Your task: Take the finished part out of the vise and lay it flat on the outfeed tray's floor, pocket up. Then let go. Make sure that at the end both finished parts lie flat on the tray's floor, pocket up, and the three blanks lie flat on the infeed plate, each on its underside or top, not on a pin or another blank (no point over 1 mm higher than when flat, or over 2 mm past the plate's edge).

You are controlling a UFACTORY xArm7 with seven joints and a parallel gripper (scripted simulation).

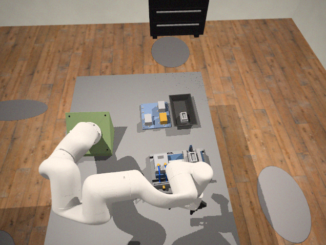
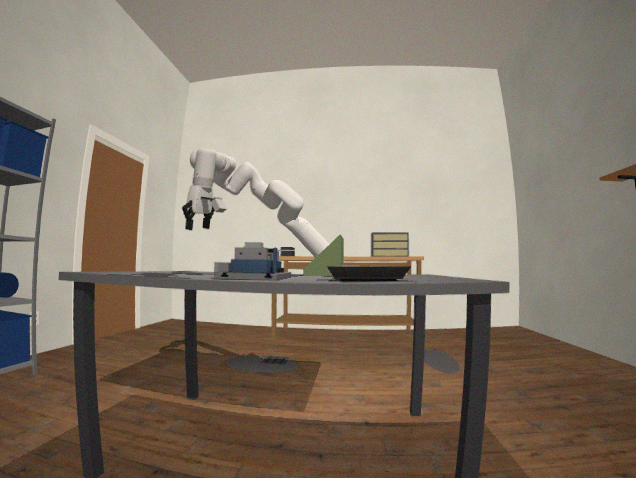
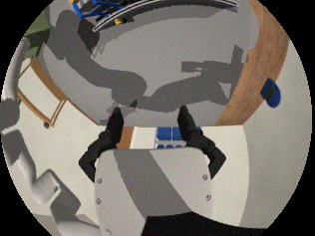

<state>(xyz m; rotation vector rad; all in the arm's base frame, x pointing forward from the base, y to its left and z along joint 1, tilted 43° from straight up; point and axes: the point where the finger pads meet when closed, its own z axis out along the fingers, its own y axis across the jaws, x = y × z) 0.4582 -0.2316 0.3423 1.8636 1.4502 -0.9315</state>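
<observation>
The vise lies 260 mm to the left of my hand, 140 mm below it and 20 mm ahead of it. The rest, counted from my hand: yellow block 560 mm to the left, 160 mm below, 70 mm behind; fixture plate 600 mm to the left, 180 mm below, 110 mm behind.
</observation>
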